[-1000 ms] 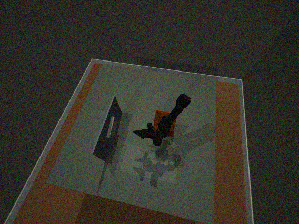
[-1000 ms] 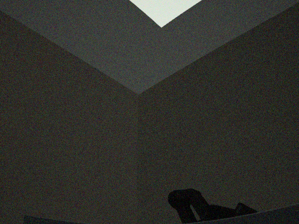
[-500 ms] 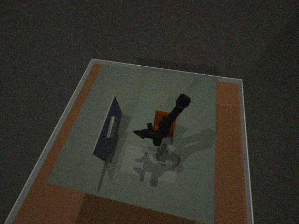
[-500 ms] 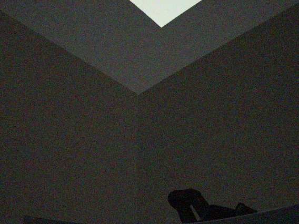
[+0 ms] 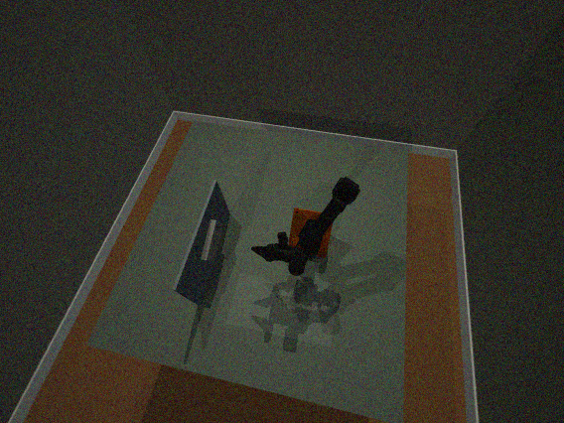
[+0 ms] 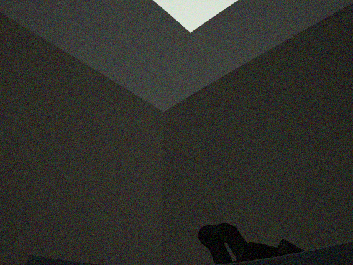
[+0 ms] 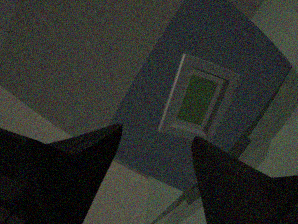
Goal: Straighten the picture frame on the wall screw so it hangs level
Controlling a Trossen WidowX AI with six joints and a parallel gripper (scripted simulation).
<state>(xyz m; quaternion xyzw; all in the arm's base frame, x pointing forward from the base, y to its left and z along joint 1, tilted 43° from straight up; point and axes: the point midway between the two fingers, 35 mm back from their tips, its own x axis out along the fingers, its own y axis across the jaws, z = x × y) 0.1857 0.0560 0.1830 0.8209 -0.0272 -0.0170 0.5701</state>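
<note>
My gripper tip is now 200 mm short of the picture frame, 30 mm to the left of it and 90 mm above it. Round my gripper tip: wall panel (210 mm ahead, 20 mm to the right, 100 mm below).
</note>
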